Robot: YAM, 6 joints.
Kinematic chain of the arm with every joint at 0, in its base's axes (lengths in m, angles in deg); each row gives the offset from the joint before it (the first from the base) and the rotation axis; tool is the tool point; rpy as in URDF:
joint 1: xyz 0 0 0.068 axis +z
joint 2: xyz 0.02 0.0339 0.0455 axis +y
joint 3: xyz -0.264 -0.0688 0 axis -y
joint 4: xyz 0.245 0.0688 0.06 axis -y
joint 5: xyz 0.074 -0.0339 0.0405 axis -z
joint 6: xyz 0.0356 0 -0.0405 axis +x
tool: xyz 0 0 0 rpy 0 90 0
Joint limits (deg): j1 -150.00..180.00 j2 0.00..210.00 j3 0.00..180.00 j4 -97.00..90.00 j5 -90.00..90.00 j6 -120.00..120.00
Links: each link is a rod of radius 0.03 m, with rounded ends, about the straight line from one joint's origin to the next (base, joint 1, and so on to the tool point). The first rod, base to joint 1, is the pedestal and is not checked.
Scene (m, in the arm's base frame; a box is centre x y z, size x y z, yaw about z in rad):
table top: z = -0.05
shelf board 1: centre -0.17 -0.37 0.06 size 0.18 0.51 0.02 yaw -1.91
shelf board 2: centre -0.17 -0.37 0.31 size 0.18 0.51 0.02 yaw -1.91
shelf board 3: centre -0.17 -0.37 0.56 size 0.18 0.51 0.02 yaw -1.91
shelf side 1: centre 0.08 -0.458 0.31 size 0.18 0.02 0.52 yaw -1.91
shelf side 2: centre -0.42 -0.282 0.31 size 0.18 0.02 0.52 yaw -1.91
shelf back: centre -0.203 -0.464 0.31 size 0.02 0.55 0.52 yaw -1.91
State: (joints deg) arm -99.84 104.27 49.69 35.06 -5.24 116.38
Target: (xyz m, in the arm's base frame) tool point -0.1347 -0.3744 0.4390
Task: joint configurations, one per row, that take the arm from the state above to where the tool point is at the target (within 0.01 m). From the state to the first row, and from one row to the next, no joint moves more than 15 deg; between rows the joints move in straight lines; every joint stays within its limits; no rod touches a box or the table.
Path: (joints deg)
1: -97.88 93.12 39.19 34.38 -5.92 116.38
2: -95.93 81.97 28.69 33.70 -6.61 116.38
3: -93.97 70.82 18.19 33.02 -7.29 116.38
4: -99.59 66.34 29.72 35.27 -6.36 116.38
5: -105.21 61.87 41.24 37.52 -5.42 116.38
6: -110.82 57.39 52.77 39.78 -4.49 116.38
7: -110.59 70.44 63.54 40.02 -4.31 116.38
8: -110.37 83.49 74.30 40.27 -4.13 116.38
9: -110.14 96.55 85.07 40.52 -3.94 116.38

